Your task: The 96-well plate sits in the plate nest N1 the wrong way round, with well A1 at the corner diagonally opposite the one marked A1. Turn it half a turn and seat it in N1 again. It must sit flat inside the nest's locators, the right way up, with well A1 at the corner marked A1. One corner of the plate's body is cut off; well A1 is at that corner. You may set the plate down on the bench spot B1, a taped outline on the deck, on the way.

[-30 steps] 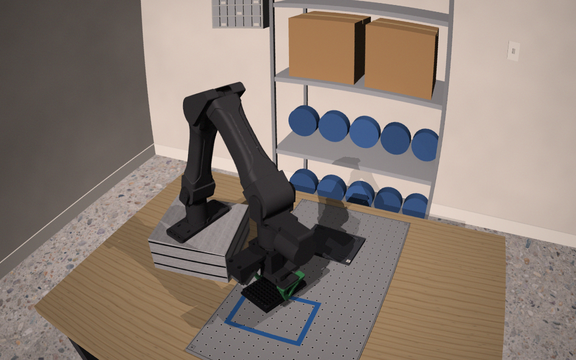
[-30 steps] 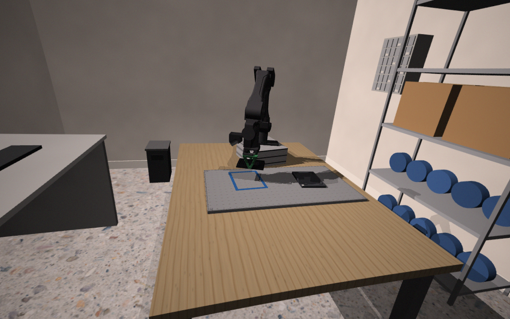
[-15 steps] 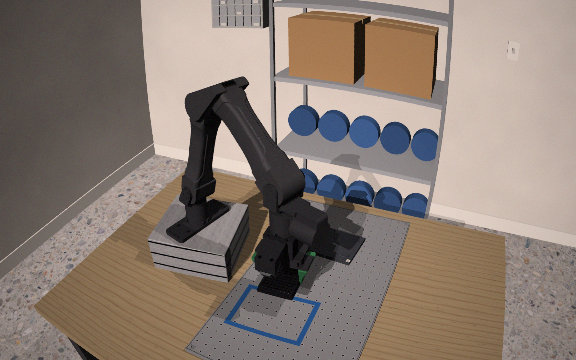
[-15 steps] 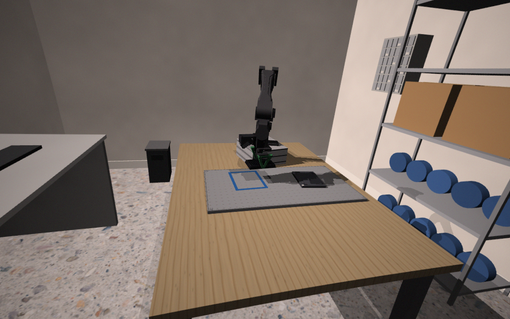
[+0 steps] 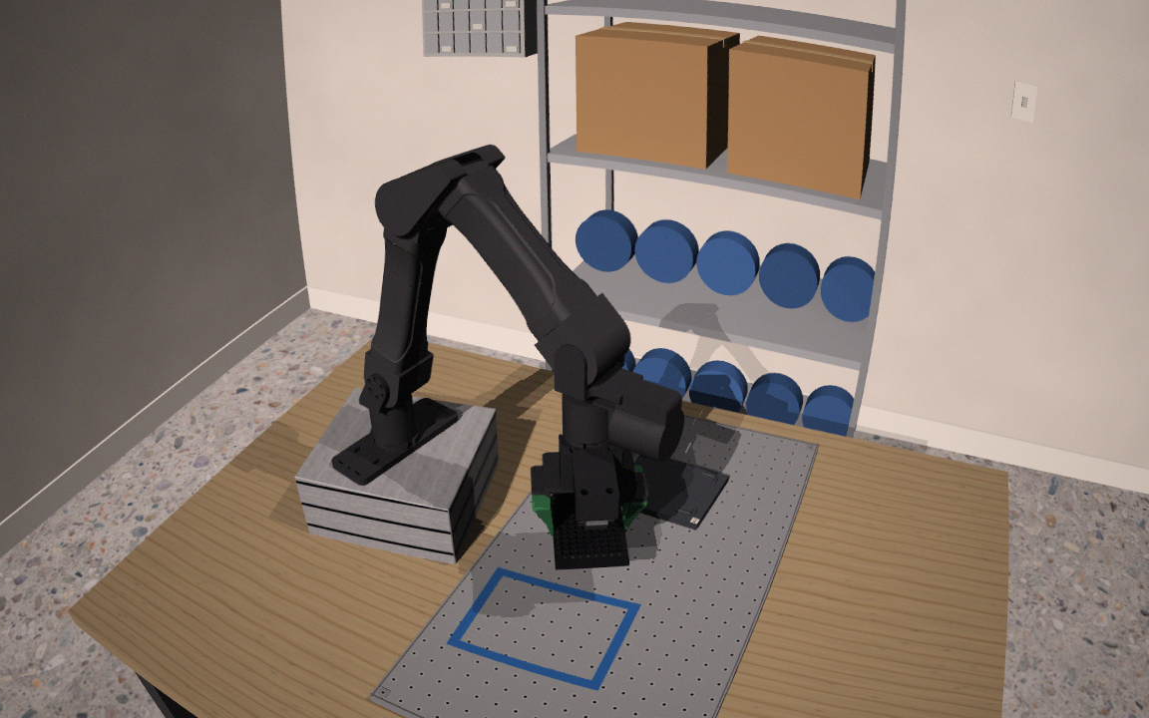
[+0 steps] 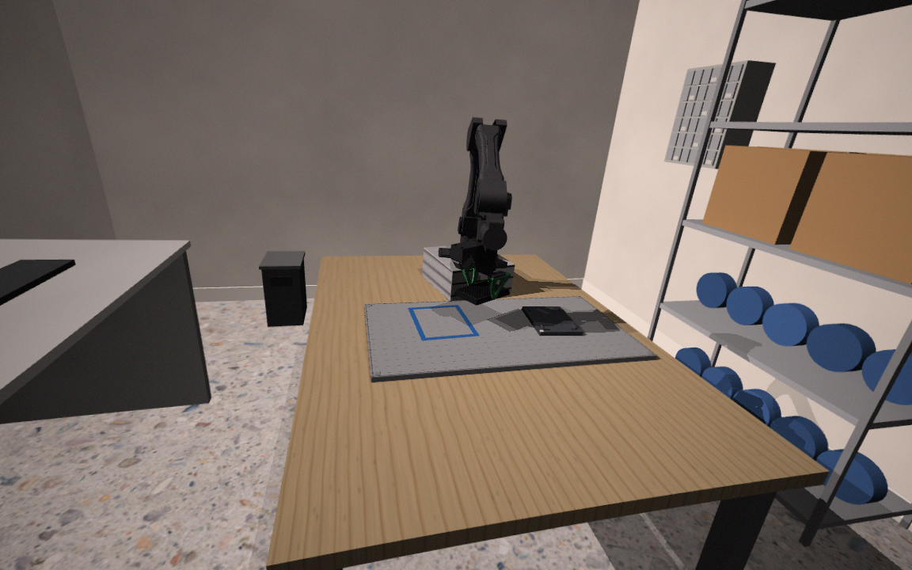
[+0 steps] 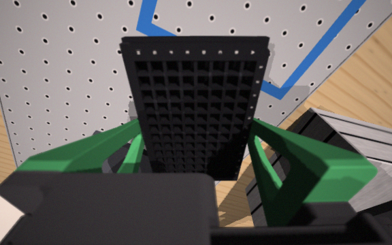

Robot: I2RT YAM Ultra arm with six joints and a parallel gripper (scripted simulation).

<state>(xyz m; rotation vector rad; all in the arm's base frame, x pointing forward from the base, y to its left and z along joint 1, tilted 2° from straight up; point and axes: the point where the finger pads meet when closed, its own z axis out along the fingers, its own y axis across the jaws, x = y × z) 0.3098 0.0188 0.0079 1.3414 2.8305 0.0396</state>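
Now: hand 10 mm past the dark plate nest N1, 200 mm to the right of it and 80 mm above it. The rest, counted from my hand: white A1 label: 70 mm ahead, 160 mm to the left, 80 mm below; then black 96-well plate: right at my hand.
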